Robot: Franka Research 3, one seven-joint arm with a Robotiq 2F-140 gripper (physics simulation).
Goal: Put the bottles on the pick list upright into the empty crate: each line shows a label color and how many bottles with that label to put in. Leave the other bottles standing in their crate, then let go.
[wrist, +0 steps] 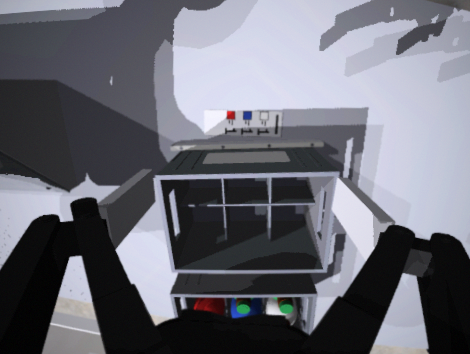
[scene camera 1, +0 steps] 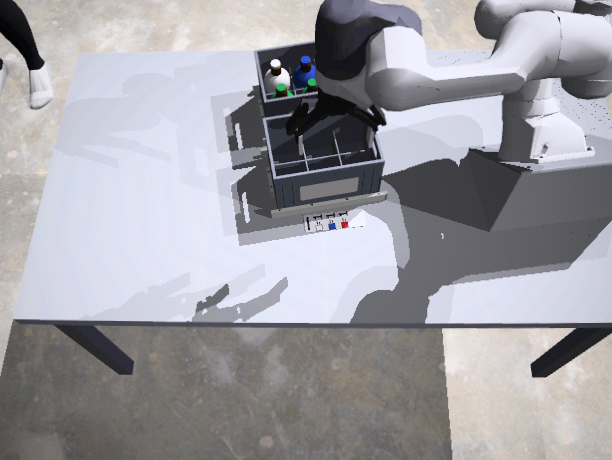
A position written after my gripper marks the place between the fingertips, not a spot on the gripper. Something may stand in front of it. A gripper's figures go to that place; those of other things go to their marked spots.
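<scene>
A pale rail point(wrist: 306, 142) lies 0.51 m from the lens, while my own gripper point(wrist: 243, 189) is 0.19 m from the lens.
</scene>
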